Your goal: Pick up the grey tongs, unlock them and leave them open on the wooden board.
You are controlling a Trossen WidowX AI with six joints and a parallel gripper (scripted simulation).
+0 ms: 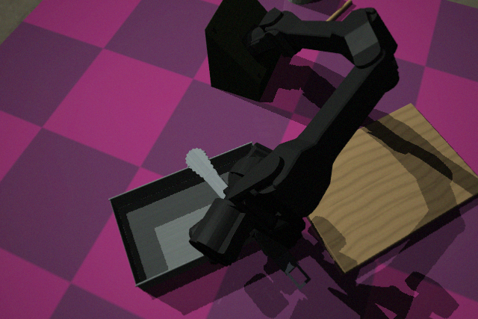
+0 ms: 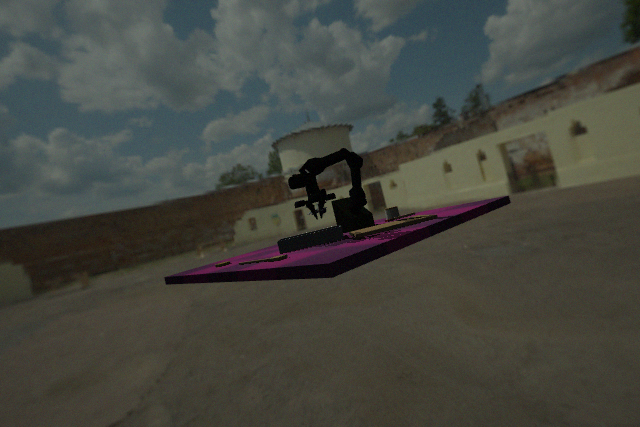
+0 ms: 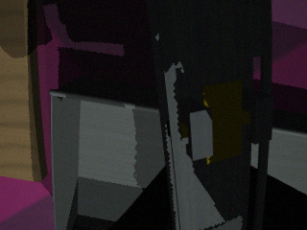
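My gripper tip is 10 mm short of the yellow lock piece, 30 mm to the right of it and 40 mm below it. The rest, counted from my gripper tip: roasting tin: 100 mm to the right, 80 mm below; wooden board: 240 mm behind, 190 mm to the left, 100 mm below.
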